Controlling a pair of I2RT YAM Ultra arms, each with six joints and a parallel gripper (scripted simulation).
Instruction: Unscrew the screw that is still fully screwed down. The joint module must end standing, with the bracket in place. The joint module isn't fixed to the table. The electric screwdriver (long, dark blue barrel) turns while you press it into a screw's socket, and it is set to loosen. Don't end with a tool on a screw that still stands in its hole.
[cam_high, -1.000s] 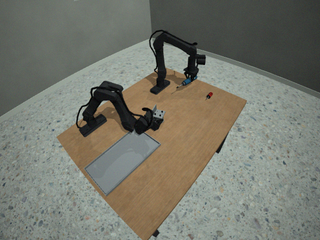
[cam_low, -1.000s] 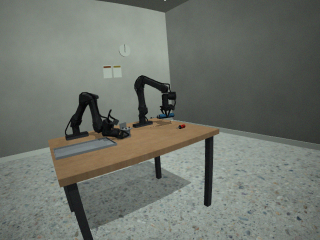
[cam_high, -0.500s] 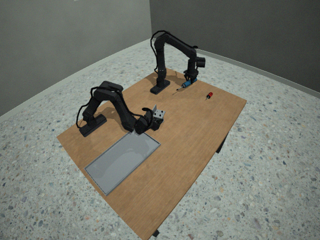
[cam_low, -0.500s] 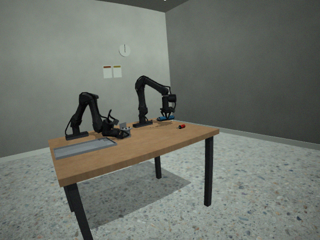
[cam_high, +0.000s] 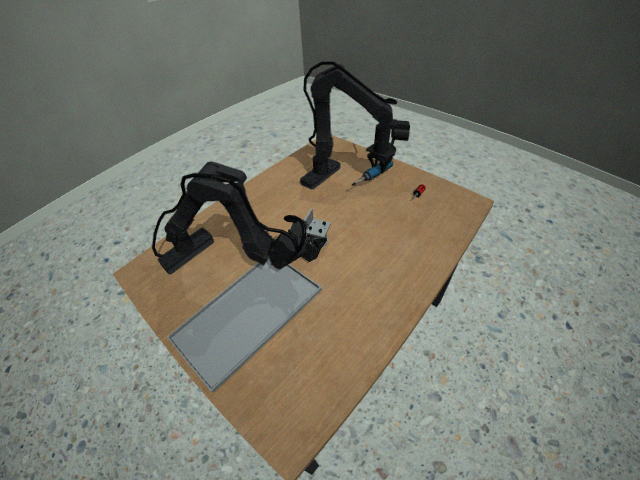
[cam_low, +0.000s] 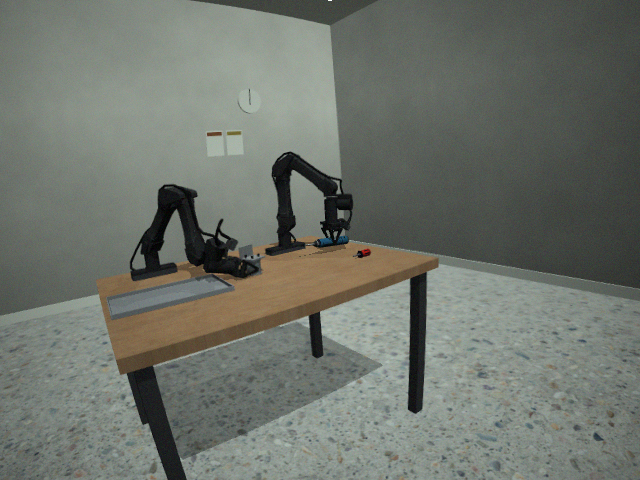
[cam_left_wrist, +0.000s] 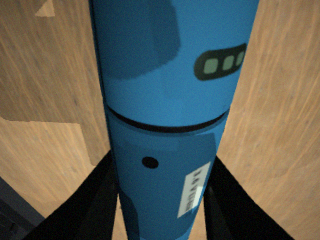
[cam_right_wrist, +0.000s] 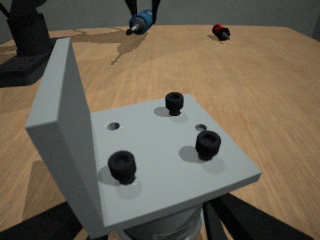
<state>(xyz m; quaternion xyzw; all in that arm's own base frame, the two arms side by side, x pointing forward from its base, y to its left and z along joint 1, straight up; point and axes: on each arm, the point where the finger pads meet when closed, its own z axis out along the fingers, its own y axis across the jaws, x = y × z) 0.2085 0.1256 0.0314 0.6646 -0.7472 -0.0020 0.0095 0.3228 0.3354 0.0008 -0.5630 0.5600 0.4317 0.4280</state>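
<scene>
The joint module is 10 mm above my right hand. The rest, counted from my right hand: grey L-shaped bracket 50 mm above; then flat grey tray 70 mm ahead, 350 mm to the right, 20 mm below; then screw 90 mm behind, 270 mm to the left, 30 mm above.
</scene>
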